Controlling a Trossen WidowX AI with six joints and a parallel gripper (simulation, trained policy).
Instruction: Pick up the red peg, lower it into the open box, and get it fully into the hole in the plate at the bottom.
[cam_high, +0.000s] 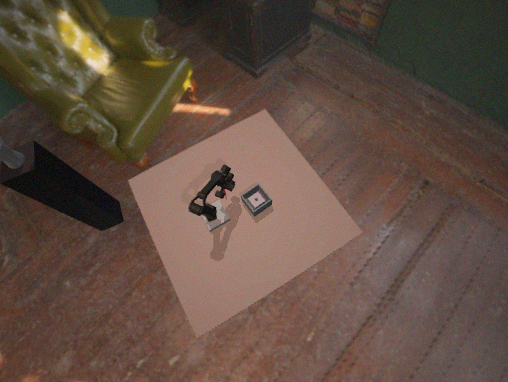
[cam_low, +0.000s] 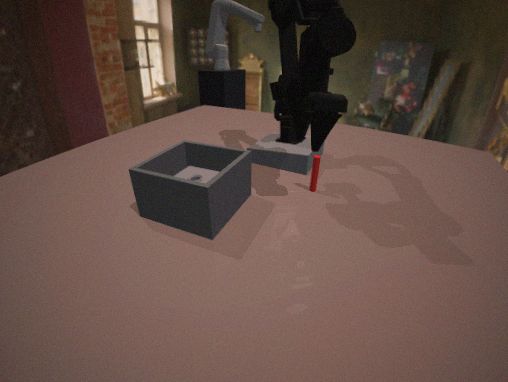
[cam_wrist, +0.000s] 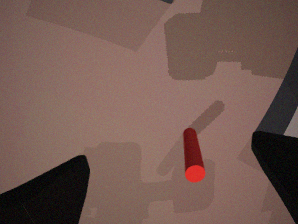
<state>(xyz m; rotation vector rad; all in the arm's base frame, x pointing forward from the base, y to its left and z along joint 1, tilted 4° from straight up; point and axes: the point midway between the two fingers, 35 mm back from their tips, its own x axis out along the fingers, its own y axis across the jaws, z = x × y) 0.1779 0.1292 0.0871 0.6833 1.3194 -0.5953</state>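
My gripper tip is 3 cm past the red peg, 1 cm to the right of it and 7 cm above it. Round my gripper tip: grey box: 16 cm ahead, 15 cm to the right, 8 cm below; then pale plate: 16 cm ahead, 15 cm to the right, 6 cm below.
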